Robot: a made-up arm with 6 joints.
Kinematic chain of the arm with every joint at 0, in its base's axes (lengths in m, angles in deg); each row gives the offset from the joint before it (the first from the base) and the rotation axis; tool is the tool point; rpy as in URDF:
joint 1: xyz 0 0 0.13 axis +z
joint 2: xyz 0 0 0 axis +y
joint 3: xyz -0.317 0 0.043 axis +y
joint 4: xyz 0.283 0 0.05 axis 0.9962 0 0.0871
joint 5: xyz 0 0 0 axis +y
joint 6: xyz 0.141 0 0.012 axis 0.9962 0 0.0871
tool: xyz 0 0 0 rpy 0 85 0
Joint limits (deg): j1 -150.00..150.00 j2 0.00..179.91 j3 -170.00..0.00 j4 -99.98..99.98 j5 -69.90..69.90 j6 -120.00..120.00
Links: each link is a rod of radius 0.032 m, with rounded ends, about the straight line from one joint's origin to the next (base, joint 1, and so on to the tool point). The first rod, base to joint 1, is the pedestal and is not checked.
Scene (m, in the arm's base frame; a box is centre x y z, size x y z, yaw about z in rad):
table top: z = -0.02
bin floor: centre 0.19 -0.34 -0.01 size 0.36 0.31 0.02 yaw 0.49
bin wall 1: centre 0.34 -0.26 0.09 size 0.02 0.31 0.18 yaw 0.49
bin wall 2: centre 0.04 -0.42 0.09 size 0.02 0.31 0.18 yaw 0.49
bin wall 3: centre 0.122 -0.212 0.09 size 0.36 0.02 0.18 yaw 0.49
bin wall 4: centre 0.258 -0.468 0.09 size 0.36 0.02 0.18 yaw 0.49
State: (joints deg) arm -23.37 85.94 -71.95 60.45 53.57 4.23
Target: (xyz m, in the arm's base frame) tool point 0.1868 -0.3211 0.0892
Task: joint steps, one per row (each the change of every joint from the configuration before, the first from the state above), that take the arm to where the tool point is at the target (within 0.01 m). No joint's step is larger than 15 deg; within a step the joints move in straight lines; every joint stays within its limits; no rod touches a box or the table.
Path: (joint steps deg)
1: -10.48 -4.07 6.98 -10.51 -4.44 2.70
2: -10.49 -4.07 6.99 -10.51 -4.45 2.70
3: -10.48 -4.07 6.98 -10.51 -4.44 2.70
4: -5.39 11.91 -1.01 6.46 0.86 -2.70
5: -5.39 11.91 -1.01 6.47 0.85 -2.70
6: -5.39 11.91 -1.01 6.46 0.86 -2.70

